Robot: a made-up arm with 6 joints. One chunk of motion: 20 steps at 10 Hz.
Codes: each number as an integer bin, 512 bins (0 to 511) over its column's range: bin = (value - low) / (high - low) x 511, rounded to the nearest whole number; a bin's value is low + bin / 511 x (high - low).
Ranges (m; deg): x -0.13..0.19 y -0.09..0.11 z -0.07..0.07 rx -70..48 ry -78..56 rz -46..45
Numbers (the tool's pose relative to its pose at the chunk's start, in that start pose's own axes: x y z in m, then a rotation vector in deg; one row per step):
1: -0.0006 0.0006 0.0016 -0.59 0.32 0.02
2: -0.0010 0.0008 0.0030 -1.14 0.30 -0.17
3: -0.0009 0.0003 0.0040 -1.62 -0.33 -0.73
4: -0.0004 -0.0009 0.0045 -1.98 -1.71 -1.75
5: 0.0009 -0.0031 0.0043 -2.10 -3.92 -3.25
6: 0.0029 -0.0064 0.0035 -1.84 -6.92 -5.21
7: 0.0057 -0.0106 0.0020 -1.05 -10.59 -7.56
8: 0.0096 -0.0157 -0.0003 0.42 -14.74 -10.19
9: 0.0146 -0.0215 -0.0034 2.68 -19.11 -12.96
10: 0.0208 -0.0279 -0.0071 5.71 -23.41 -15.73
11: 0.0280 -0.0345 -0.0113 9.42 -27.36 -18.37
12: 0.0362 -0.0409 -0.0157 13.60 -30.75 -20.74
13: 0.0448 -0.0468 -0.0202 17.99 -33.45 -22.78
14: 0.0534 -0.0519 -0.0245 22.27 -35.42 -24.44
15: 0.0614 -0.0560 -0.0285 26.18 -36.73 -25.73
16: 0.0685 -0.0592 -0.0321 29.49 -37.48 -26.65
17: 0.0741 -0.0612 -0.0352 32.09 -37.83 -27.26
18: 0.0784 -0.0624 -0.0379 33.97 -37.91 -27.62
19: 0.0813 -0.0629 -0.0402 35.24 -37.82 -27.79
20: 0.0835 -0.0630 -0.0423 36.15 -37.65 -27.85
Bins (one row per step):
1: 207 231 261 301 299 258
2: 206 232 266 298 299 257
3: 206 231 270 296 296 254
4: 207 228 272 295 291 248
5: 209 222 271 294 282 240
6: 212 214 268 295 271 229
7: 217 203 263 299 257 216
8: 223 190 254 305 241 201
9: 231 175 243 315 225 186
10: 241 159 230 328 208 170
11: 252 142 214 344 193 155
12: 265 125 198 362 180 142
13: 279 110 182 381 170 130
14: 293 97 166 400 162 121
15: 306 87 151 417 157 114
16: 317 79 138 431 155 109
17: 326 74 127 442 153 105
18: 333 71 117 450 153 103
19: 337 69 109 456 153 102
20: 341 69 101 460 154 102

